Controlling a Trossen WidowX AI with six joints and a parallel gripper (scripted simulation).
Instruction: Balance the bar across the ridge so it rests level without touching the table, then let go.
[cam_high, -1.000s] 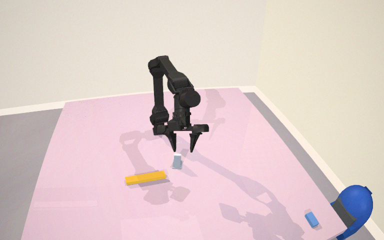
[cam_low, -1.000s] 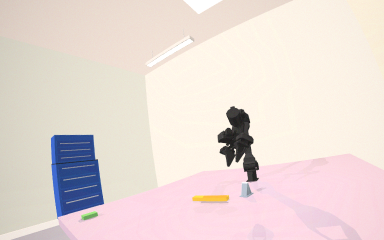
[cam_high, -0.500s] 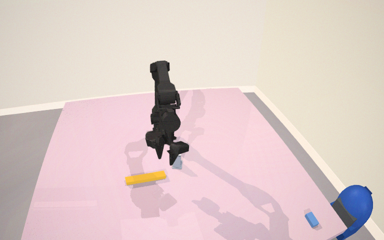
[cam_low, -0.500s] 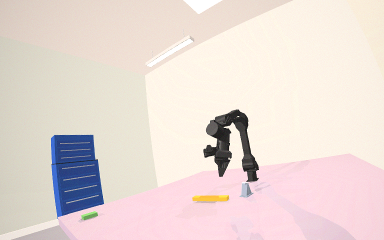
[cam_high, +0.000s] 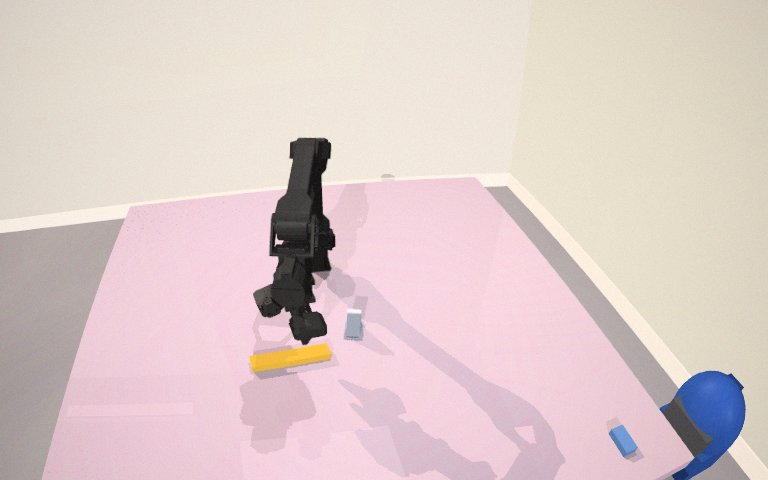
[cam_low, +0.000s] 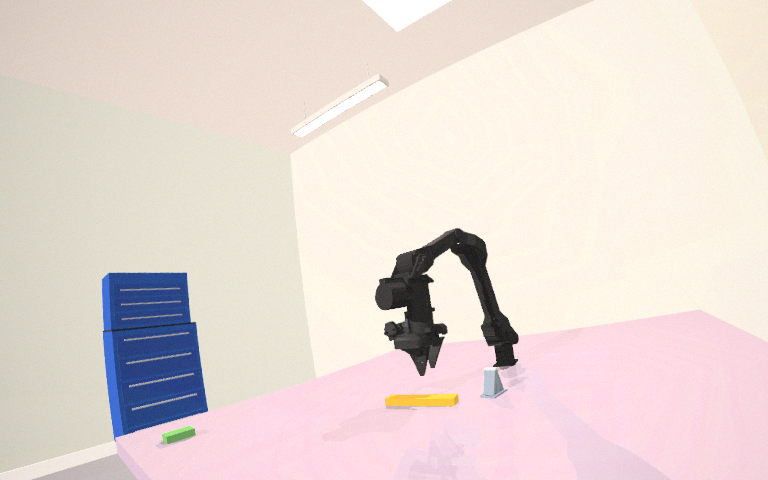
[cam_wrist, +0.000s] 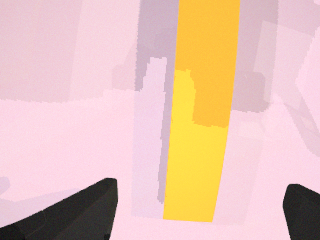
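Now: gripper tip 7 cm above the yellow bar and 3 cm to the left of it. Round my gripper tip: blue block (58 cm to the left, 41 cm ahead, 7 cm below); green block (42 cm to the right, 41 cm ahead, 7 cm below).
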